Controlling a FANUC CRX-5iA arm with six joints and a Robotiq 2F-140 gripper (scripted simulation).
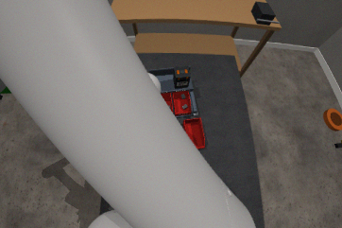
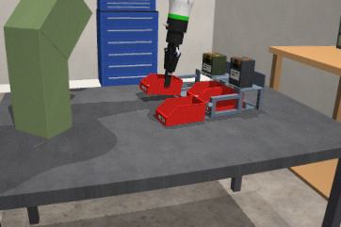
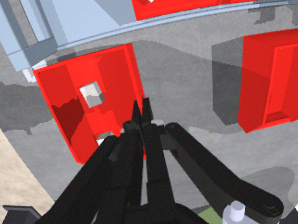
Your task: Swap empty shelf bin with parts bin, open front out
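My hand is 7 cm to the right of the part and 7 cm above it. Also, from my hand: grey shelf 21 cm ahead, 3 cm to the right, 4 cm below; dark box 30 cm ahead, 14 cm to the right, 6 cm above.
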